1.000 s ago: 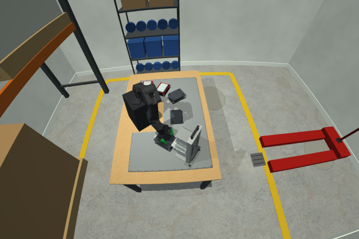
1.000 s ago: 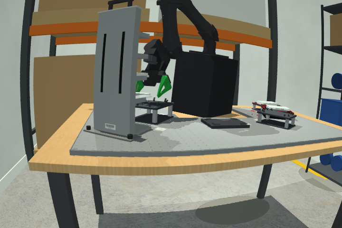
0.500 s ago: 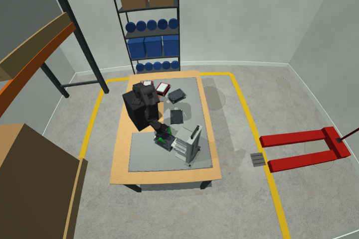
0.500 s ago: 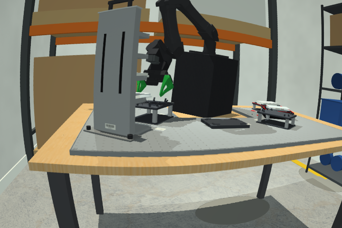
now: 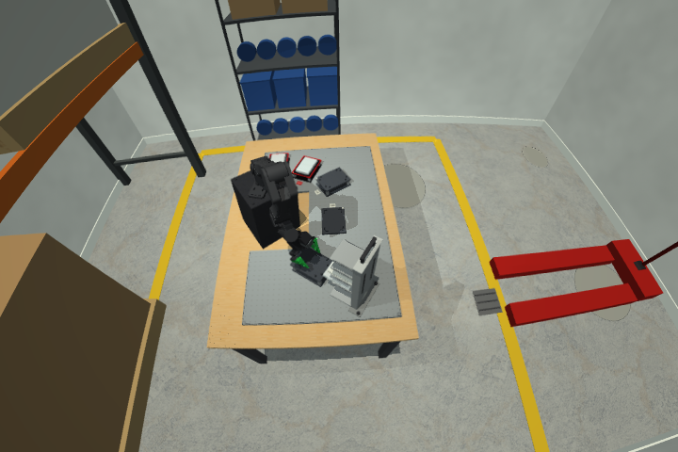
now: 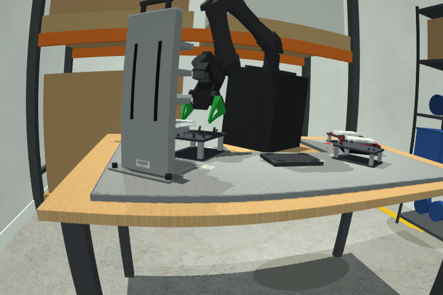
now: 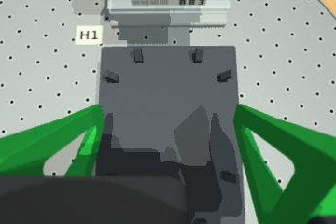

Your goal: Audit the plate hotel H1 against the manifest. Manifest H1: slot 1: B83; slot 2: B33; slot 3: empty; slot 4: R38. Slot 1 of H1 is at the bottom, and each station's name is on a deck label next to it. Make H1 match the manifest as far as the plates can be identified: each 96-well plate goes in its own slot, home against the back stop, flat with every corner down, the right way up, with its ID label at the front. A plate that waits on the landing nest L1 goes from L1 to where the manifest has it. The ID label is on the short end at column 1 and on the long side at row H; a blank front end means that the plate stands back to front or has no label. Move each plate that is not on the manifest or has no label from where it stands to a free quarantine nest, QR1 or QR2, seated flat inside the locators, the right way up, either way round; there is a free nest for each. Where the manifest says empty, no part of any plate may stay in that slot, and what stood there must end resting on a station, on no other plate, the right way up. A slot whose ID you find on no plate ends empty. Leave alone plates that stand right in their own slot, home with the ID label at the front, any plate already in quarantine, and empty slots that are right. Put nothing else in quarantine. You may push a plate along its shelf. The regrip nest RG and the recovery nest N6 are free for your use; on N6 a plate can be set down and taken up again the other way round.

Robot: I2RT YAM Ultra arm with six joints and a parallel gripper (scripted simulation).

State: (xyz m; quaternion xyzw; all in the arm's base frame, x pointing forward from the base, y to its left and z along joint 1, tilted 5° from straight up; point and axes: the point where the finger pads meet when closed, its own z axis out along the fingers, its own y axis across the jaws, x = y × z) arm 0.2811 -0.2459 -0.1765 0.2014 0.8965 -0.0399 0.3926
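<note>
The dark regrip nest lies 50 mm below my hand and 10 mm behind it. The rest, counted from my hand: RG label: 110 mm below, 110 mm behind, 40 mm to the left; then grey plate hotel H1: 230 mm ahead, 100 mm to the right, 80 mm above; then H1 deck label: 150 mm ahead, 110 mm below, 40 mm to the left.
</note>
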